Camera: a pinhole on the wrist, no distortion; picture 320 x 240 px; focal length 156.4 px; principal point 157.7 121.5 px. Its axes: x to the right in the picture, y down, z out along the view. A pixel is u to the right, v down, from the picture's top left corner.
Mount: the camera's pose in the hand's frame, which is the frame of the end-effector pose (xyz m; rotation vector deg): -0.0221 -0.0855 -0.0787 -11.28 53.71 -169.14
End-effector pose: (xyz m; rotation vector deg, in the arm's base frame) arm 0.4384 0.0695 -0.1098 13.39 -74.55 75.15
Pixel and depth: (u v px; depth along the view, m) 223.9 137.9 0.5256
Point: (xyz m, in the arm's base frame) 0.6488 -0.4363 0.1035
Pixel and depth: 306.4 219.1 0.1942
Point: 0.7140 -0.1587 -0.0816
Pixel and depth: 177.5 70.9 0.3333
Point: 0.4510 -0.2012 0.0636
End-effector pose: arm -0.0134 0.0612 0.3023 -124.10 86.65 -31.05
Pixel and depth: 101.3 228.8 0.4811
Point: 0.5870 0.0617 0.5783
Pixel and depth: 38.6 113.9 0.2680
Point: 0.2885 -0.0612 0.3338
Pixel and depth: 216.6 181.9 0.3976
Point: 0.3883 0.3320 0.4051
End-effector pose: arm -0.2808 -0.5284 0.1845 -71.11 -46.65 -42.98
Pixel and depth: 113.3 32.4 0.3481
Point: -0.3522 -0.2522 0.3868
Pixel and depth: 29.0 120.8 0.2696
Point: -0.3627 -0.4636 0.5107
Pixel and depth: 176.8 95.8 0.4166
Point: -0.5565 -0.2748 0.3455
